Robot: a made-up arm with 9 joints. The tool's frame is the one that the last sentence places. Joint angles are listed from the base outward.
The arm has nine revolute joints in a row. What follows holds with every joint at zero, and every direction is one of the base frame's. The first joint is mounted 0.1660 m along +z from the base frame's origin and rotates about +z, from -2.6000 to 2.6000 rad. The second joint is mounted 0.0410 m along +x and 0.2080 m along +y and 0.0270 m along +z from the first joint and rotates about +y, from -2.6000 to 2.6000 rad. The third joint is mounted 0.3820 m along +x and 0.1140 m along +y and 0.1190 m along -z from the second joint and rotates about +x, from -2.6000 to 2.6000 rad. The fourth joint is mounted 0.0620 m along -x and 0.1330 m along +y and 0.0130 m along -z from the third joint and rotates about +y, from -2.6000 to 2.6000 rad. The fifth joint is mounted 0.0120 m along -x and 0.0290 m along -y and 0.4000 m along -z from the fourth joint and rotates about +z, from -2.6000 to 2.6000 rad. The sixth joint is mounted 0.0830 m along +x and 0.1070 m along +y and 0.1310 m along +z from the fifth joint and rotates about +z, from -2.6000 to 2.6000 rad. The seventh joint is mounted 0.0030 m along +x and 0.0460 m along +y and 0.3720 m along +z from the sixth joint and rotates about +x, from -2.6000 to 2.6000 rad. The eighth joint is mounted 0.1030 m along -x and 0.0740 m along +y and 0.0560 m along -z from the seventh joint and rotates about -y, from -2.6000 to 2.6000 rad. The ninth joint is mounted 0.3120 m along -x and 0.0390 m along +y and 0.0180 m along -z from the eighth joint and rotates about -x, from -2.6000 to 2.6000 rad. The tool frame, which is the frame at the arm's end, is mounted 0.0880 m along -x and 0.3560 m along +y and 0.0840 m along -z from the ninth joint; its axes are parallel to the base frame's.
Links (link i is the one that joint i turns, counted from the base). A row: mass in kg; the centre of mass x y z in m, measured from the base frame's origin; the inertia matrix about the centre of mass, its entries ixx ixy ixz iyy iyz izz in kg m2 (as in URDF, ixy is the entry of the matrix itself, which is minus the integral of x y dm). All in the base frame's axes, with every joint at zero. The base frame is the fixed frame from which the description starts. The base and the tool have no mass.
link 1: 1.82; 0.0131 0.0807 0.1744; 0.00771 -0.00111 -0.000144 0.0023 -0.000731 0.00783
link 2: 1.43; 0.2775 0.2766 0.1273; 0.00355 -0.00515 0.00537 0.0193 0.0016 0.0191
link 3: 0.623; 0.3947 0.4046 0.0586; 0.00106 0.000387 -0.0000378 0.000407 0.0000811 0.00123
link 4: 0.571; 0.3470 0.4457 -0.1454; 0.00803 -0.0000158 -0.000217 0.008 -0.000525 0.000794
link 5: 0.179; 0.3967 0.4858 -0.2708; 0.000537 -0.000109 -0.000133 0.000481 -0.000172 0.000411
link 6: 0.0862; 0.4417 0.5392 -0.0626; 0.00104 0 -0.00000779 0.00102 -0.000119 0.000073
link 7: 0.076; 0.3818 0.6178 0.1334; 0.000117 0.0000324 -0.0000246 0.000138 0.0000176 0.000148
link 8: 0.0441; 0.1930 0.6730 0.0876; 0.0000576 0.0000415 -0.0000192 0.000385 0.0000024 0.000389
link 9: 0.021; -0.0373 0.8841 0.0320; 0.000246 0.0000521 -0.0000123 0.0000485 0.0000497 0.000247
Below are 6 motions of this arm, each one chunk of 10 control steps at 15 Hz.
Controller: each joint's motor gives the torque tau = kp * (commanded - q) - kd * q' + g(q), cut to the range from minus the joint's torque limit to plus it. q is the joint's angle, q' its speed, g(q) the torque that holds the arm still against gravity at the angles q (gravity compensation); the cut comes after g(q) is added. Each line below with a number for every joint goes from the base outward.
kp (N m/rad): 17 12 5.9 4.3 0.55 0.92 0.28 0.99 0.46
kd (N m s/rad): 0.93 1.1 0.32 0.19 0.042 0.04 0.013 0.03 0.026
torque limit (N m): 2.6 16 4.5 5.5 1.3 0.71 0.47 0.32 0.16
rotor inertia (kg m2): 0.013 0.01 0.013 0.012 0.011 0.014 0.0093 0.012 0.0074
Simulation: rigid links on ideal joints. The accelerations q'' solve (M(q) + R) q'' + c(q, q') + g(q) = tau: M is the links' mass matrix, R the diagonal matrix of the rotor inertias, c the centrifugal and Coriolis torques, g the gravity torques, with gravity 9.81 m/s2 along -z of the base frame. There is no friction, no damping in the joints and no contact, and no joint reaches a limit. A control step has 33 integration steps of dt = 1/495 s. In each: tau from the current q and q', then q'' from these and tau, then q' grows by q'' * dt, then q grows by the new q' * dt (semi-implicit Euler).
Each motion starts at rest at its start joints. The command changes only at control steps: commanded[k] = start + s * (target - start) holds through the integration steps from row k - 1 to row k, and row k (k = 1, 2, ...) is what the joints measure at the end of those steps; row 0 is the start. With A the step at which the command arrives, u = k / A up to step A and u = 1 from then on. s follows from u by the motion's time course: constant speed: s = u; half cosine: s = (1 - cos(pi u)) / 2; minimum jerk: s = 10 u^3 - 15 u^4 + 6 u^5; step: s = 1 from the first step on.
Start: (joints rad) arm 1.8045 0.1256 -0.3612 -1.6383 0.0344 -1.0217 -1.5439 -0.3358 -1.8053
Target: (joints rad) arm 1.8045 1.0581 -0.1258 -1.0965 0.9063 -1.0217 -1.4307 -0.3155 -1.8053
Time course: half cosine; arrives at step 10
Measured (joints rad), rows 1 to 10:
1: 1.8040 0.1276 -0.3563 -1.6382 0.0372 -1.0210 -1.5439 -0.3352 -1.8054
2: 1.8017 0.1373 -0.3355 -1.6366 0.0494 -1.0183 -1.5436 -0.3328 -1.8058
3: 1.7964 0.1619 -0.2920 -1.6301 0.0754 -1.0144 -1.5416 -0.3288 -1.8061
4: 1.7873 0.2072 -0.2300 -1.6137 0.1148 -1.0124 -1.5355 -0.3253 -1.8061
5: 1.7730 0.2773 -0.1609 -1.5818 0.1645 -1.0166 -1.5222 -0.3254 -1.8056
6: 1.7512 0.3736 -0.0990 -1.5288 0.2220 -1.0298 -1.4993 -0.3311 -1.8051
7: 1.7183 0.4952 -0.0577 -1.4509 0.2872 -1.0517 -1.4662 -0.3425 -1.8051
8: 1.6716 0.6370 -0.0493 -1.3480 0.3613 -1.0790 -1.4260 -0.3570 -1.8045
9: 1.6117 0.7899 -0.0832 -1.2278 0.4446 -1.1068 -1.3863 -0.3707 -1.7997
10: 1.5548 0.9320 -0.1592 -1.1002 0.5300 -1.1327 -1.3574 -0.3812 -1.7865

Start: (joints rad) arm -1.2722 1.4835 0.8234 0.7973 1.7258 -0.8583 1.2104 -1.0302 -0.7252
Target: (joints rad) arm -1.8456 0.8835 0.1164 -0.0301 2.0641 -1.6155 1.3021 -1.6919 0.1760
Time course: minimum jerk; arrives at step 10
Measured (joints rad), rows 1 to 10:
1: -1.2733 1.4838 0.8211 0.7964 1.7272 -0.8588 1.2111 -1.0311 -0.7242
2: -1.2810 1.4847 0.8045 0.7895 1.7375 -0.8634 1.2165 -1.0386 -0.7166
3: -1.3037 1.4831 0.7552 0.7650 1.7693 -0.8810 1.2357 -1.0664 -0.6896
4: -1.3476 1.4710 0.6604 0.7079 1.8315 -0.9245 1.2790 -1.1330 -0.6282
5: -1.4131 1.4389 0.5226 0.6065 1.9200 -1.0073 1.3501 -1.2522 -0.5214
6: -1.4908 1.3787 0.3628 0.4622 2.0158 -1.1364 1.4365 -1.4234 -0.3694
7: -1.5676 1.2905 0.2088 0.2877 2.0975 -1.3058 1.5097 -1.6244 -0.1850
8: -1.6366 1.1839 0.0820 0.0980 2.1535 -1.4928 1.5386 -1.8135 0.0079
9: -1.6995 1.0723 -0.0045 -0.0893 2.1836 -1.6638 1.5051 -1.9455 0.1798
10: -1.7589 0.9645 -0.0398 -0.2480 2.1926 -1.7870 1.4117 -1.9987 0.3051

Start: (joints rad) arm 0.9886 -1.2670 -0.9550 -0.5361 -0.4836 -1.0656 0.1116 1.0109 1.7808
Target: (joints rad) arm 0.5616 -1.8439 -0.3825 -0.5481 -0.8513 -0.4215 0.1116 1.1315 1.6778
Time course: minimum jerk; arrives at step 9
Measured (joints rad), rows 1 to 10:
1: 0.9875 -1.2681 -0.9522 -0.5352 -0.4829 -1.0642 0.1115 1.0111 1.7807
2: 0.9795 -1.2760 -0.9316 -0.5287 -0.4780 -1.0532 0.1105 1.0126 1.7797
3: 0.9539 -1.3009 -0.8704 -0.5103 -0.4654 -1.0166 0.1072 1.0174 1.7767
4: 0.9004 -1.3510 -0.7569 -0.4777 -0.4478 -0.9391 0.1003 1.0269 1.7707
5: 0.8152 -1.4274 -0.6052 -0.4379 -0.4375 -0.8162 0.0899 1.0405 1.7617
6: 0.7069 -1.5221 -0.4553 -0.4114 -0.4532 -0.6597 0.0791 1.0554 1.7496
7: 0.5982 -1.6177 -0.3579 -0.4248 -0.5097 -0.4941 0.0722 1.0692 1.7339
8: 0.5161 -1.6951 -0.3451 -0.4854 -0.6054 -0.3464 0.0698 1.0839 1.7131
9: 0.4717 -1.7482 -0.4031 -0.5662 -0.7211 -0.2400 0.0672 1.1036 1.6875
10: 0.4564 -1.7871 -0.4797 -0.6255 -0.8309 -0.1880 0.0591 1.1301 1.6603

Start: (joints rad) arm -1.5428 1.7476 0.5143 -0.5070 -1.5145 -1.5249 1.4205 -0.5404 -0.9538
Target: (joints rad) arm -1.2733 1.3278 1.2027 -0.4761 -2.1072 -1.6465 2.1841 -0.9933 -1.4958
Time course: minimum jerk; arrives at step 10
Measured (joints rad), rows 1 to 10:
1: -1.5417 1.7467 0.5161 -0.5059 -1.5147 -1.5248 1.4212 -0.5412 -0.9544
2: -1.5339 1.7402 0.5296 -0.4988 -1.5167 -1.5246 1.4266 -0.5475 -0.9591
3: -1.5106 1.7211 0.5707 -0.4799 -1.5246 -1.5245 1.4452 -0.5682 -0.9757
4: -1.4662 1.6848 0.6501 -0.4514 -1.5464 -1.5271 1.4867 -0.6119 -1.0133
5: -1.4028 1.6326 0.7641 -0.4263 -1.5924 -1.5364 1.5580 -0.6829 -1.0787
6: -1.3320 1.5716 0.8949 -0.4226 -1.6693 -1.5547 1.6601 -0.7796 -1.1722
7: -1.2702 1.5117 1.0186 -0.4486 -1.7746 -1.5799 1.7872 -0.8946 -1.2871
8: -1.2312 1.4605 1.1157 -0.4944 -1.8985 -1.6072 1.9280 -1.0123 -1.4098
9: -1.2205 1.4211 1.1774 -0.5387 -2.0275 -1.6329 2.0701 -1.1093 -1.5230
10: -1.2339 1.3910 1.2062 -0.5631 -2.1484 -1.6556 2.2028 -1.1617 -1.6089

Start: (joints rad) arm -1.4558 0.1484 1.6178 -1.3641 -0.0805 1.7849 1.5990 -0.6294 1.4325
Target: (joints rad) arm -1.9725 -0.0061 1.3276 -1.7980 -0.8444 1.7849 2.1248 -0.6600 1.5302
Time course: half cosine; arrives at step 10
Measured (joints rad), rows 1 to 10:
1: -1.4565 0.1480 1.6138 -1.3654 -0.0827 1.7849 1.6001 -0.6292 1.4328
2: -1.4604 0.1464 1.5959 -1.3714 -0.0935 1.7851 1.6057 -0.6288 1.4343
3: -1.4710 0.1422 1.5569 -1.3856 -0.1196 1.7854 1.6211 -0.6289 1.4381
4: -1.4917 0.1351 1.4984 -1.4096 -0.1652 1.7858 1.6516 -0.6313 1.4449
5: -1.5232 0.1248 1.4322 -1.4461 -0.2307 1.7875 1.7015 -0.6387 1.4549
6: -1.5648 0.1114 1.3712 -1.4972 -0.3150 1.7917 1.7727 -0.6518 1.4672
7: -1.6167 0.0952 1.3235 -1.5609 -0.4163 1.7983 1.8632 -0.6678 1.4799
8: -1.6801 0.0759 1.2914 -1.6299 -0.5307 1.8055 1.9664 -0.6806 1.4907
9: -1.7570 0.0532 1.2742 -1.6933 -0.6518 1.8100 2.0720 -0.6833 1.4984
10: -1.8469 0.0281 1.2733 -1.7418 -0.7696 1.8088 2.1678 -0.6725 1.5033

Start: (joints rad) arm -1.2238 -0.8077 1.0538 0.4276 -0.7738 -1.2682 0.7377 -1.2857 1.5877
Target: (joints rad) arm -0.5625 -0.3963 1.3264 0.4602 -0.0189 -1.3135 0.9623 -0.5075 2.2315
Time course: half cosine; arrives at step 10
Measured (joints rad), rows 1 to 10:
1: -1.2227 -0.8059 1.0550 0.4258 -0.7728 -1.2682 0.7381 -1.2826 1.5896
2: -1.2167 -0.7968 1.0607 0.4173 -0.7676 -1.2686 0.7403 -1.2664 1.5998
3: -1.2003 -0.7735 1.0749 0.3971 -0.7534 -1.2703 0.7466 -1.2232 1.6274
4: -1.1694 -0.7322 1.1007 0.3660 -0.7241 -1.2748 0.7596 -1.1420 1.6808
5: -1.1241 -0.6741 1.1388 0.3331 -0.6734 -1.2838 0.7815 -1.0196 1.7634
6: -1.0669 -0.6043 1.1863 0.3114 -0.5986 -1.2989 0.8133 -0.8621 1.8721
7: -0.9994 -0.5295 1.2357 0.3086 -0.5045 -1.3214 0.8550 -0.6856 1.9971
8: -0.9217 -0.4564 1.2777 0.3252 -0.4027 -1.3508 0.9049 -0.5137 2.1238
9: -0.8332 -0.3920 1.3049 0.3536 -0.3091 -1.3845 0.9594 -0.3741 2.2349
10: -0.7329 -0.3426 1.3136 0.3831 -0.2401 -1.4181 1.0124 -0.2920 2.3143

